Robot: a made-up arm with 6 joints.
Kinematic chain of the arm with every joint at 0, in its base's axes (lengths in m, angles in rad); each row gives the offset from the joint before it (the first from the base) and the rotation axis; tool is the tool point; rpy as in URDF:
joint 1: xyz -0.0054 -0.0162 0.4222 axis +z
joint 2: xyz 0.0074 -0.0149 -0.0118 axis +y
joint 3: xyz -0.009 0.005 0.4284 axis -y
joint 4: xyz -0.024 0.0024 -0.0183 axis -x
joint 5: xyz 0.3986 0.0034 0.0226 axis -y
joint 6: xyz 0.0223 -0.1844 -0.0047 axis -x
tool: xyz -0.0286 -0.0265 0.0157 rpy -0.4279 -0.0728 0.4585
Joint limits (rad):
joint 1: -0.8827..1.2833
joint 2: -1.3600..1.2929
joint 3: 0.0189..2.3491
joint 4: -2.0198..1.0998
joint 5: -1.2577..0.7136
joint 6: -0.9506..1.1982
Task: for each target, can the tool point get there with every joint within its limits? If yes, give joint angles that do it. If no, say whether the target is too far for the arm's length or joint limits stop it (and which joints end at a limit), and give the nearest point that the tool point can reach.
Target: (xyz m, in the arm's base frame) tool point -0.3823 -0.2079 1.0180
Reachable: yes | joints 0.1578 -1.0978 0.9770 -1.1372 -0.5722 0.3761
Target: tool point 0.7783 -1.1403 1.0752
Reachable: no: too far | nearest point 0.4629 -0.6599 0.7956 | short by 0.639 m
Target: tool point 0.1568 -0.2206 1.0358
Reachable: yes | joints 0.1001 -0.3390 0.3824 -0.1038 -0.9240 -0.7501
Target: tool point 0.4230 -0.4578 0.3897
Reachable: yes | joints -0.6458 0.8402 0.5290 -1.3004 -0.1199 -0.0517
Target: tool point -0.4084 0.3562 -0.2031
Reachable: no: joint limits stop it (at a limit: joint 2, joint 3, joint 4) | nearest point -0.4763 0.4190 0.1330 | short by 0.349 m
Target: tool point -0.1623 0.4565 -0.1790
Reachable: no: joint limits stop it (at a limit: joint 1, joint 2, joint 4, joint 5, joint 6) | nearest point 0.0363 0.4011 0.1019 | short by 0.348 m
